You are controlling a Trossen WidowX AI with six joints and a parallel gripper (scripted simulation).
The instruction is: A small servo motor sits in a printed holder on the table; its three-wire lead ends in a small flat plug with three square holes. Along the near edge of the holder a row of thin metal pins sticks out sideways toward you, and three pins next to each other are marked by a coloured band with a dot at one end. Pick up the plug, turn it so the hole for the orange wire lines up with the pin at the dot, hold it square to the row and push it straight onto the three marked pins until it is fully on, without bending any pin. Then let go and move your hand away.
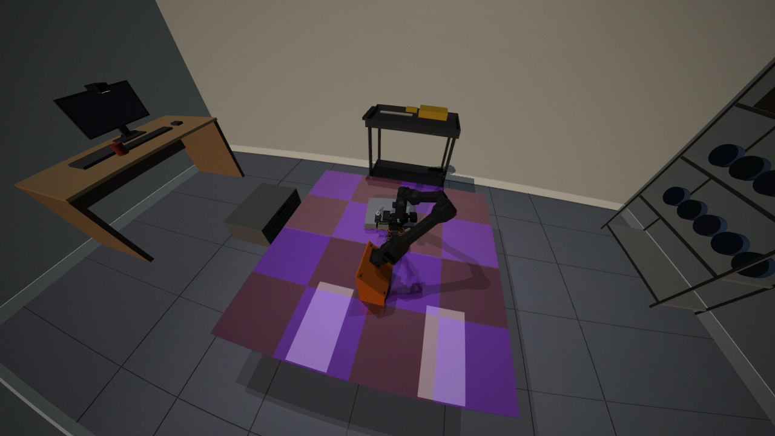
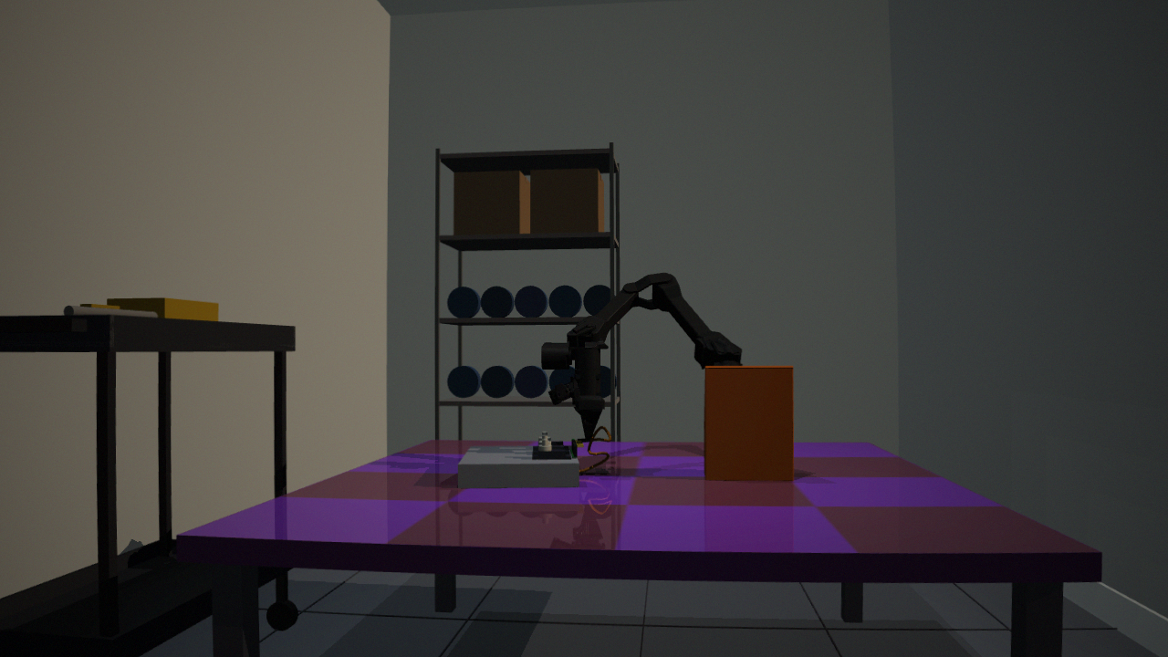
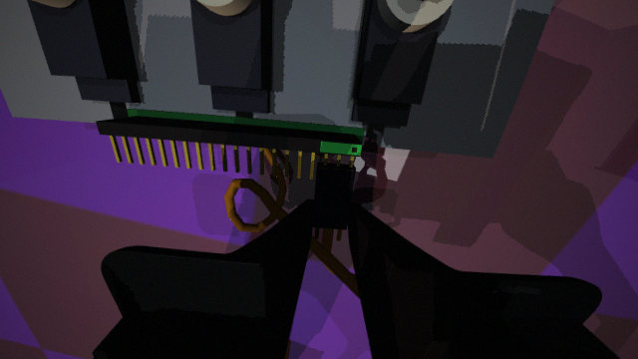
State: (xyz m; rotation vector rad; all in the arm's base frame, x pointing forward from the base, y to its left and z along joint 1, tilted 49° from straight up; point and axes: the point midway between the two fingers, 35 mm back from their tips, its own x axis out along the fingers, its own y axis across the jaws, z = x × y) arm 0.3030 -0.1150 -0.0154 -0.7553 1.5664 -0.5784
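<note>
My gripper tip is 3 cm short of the green band.
</note>
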